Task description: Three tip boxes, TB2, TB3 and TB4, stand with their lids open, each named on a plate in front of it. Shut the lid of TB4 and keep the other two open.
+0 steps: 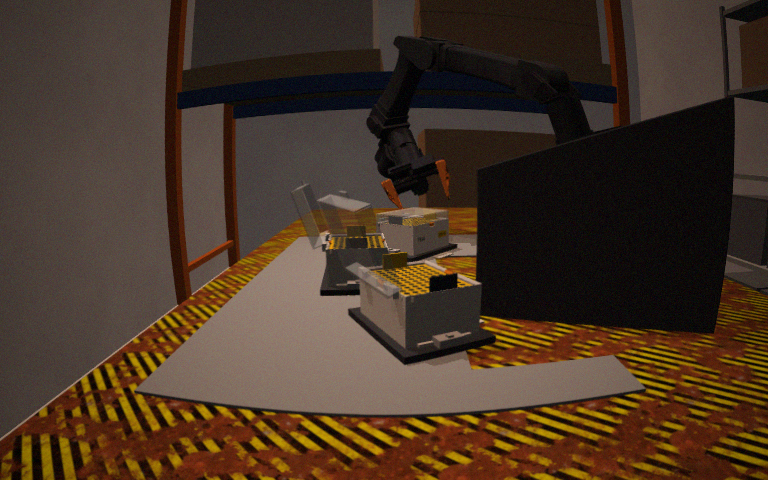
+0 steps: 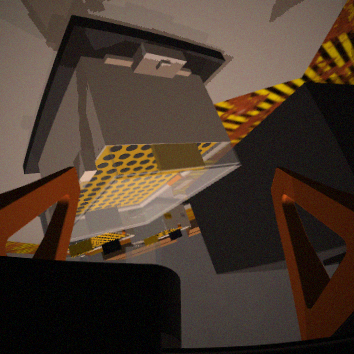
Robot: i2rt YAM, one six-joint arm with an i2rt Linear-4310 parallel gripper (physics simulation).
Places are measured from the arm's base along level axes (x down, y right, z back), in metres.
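Pixels of known places: gripper, between the fingertips: (image 1: 426, 206) (image 2: 175, 177).
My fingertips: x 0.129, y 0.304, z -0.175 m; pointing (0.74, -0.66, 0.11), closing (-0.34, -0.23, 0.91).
Note:
Behind a point stands the place of what it marks.
The far tip box (image 1: 421, 238) @(x 0.174, y 0.201, z -0.213 m) (image 2: 155, 107) @(x 0.170, y 0.299, z -0.173 m) is pale, with a yellow rack inside. Its clear lid (image 1: 413, 213) @(x 0.132, y 0.230, z -0.220 m) (image 2: 150, 220) @(x 0.132, y 0.194, z -0.225 m) lies over the top and looks down; whether it is fully seated I cannot tell. The lettering on its side is too small to read surely. My gripper (image 1: 424, 202) @(x 0.129, y 0.304, z -0.175 m) (image 2: 175, 177) @(x 0.129, y 0.304, z -0.175 m) is open and empty, just above this lid. The middle box (image 1: 353, 259) has its yellow rack uncovered, and a clear lid (image 1: 346, 204) @(x 0.066, y -0.185, z -0.383 m) stands tilted up behind it. The near box (image 1: 436, 316) @(x 0.173, y -0.205, z -0.304 m) also shows its rack uncovered; its lid is hard to make out.
The boxes stand on a grey mat (image 1: 254, 350) @(x 0.209, y -0.178, z -0.484 m) (image 2: 260, 30) @(x 0.209, y 0.271, z -0.091 m) on a striped yellow, black and rust table (image 1: 339, 447) @(x 0.212, y -0.352, z -0.413 m). A tall black panel (image 1: 600, 226) @(x 0.094, y -0.203, z -0.107 m) (image 2: 250, 210) @(x 0.118, y 0.018, z -0.131 m) stands to the right of the boxes. Another clear panel (image 1: 305, 212) @(x 0.097, y 0.024, z -0.420 m) stands upright at the left.

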